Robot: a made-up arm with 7 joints. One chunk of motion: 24 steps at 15 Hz.
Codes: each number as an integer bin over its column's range. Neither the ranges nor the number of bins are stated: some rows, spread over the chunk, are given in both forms.
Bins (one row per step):
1: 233 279 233 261 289 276
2: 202 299 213 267 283 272
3: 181 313 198 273 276 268
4: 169 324 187 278 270 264
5: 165 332 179 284 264 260
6: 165 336 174 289 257 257
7: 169 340 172 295 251 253
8: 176 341 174 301 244 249
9: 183 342 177 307 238 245
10: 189 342 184 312 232 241
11: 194 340 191 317 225 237
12: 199 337 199 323 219 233
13: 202 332 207 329 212 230
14: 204 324 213 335 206 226
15: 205 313 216 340 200 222
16: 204 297 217 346 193 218
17: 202 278 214 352 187 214
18: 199 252 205 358 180 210
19: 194 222 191 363 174 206
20: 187 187 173 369 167 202
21: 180 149 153 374 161 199
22: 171 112 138 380 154 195
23: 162 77 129 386 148 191
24: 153 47 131 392 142 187
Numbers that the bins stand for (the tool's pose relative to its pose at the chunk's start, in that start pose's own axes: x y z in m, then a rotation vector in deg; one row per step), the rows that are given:
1: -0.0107 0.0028 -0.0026 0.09 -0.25 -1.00
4: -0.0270 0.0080 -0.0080 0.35 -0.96 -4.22
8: -0.0252 0.0100 -0.0096 0.71 -1.93 -8.24
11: -0.0206 0.0099 -0.0076 0.96 -2.63 -11.46
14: -0.0181 0.0080 -0.0050 1.24 -3.34 -14.41
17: -0.0186 0.0026 -0.0049 1.51 -4.05 -17.63
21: -0.0242 -0.0125 -0.0120 1.86 -5.01 -21.65
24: -0.0311 -0.0245 -0.0146 2.14 -5.72 -24.86
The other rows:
2: -0.0186 0.0051 -0.0050 0.18 -0.48 -2.08
3: -0.0240 0.0068 -0.0068 0.27 -0.74 -3.15
5: -0.0280 0.0090 -0.0090 0.45 -1.18 -5.29
6: -0.0280 0.0095 -0.0096 0.52 -1.44 -6.10
7: -0.0270 0.0099 -0.0098 0.62 -1.67 -7.17
9: -0.0234 0.0102 -0.0092 0.81 -2.15 -9.32
10: -0.0219 0.0102 -0.0084 0.88 -2.37 -10.39
12: -0.0194 0.0096 -0.0066 1.06 -2.86 -12.53
13: -0.0186 0.0090 -0.0057 1.15 -3.12 -13.34
15: -0.0178 0.0068 -0.0046 1.32 -3.56 -15.48
16: -0.0181 0.0049 -0.0045 1.42 -3.82 -16.55
18: -0.0194 -0.0004 -0.0059 1.60 -4.31 -18.70
19: -0.0206 -0.0039 -0.0076 1.68 -4.53 -19.77
20: -0.0224 -0.0080 -0.0097 1.78 -4.79 -20.84
22: -0.0265 -0.0168 -0.0138 1.95 -5.27 -22.72
23: -0.0288 -0.0210 -0.0149 2.04 -5.50 -23.79

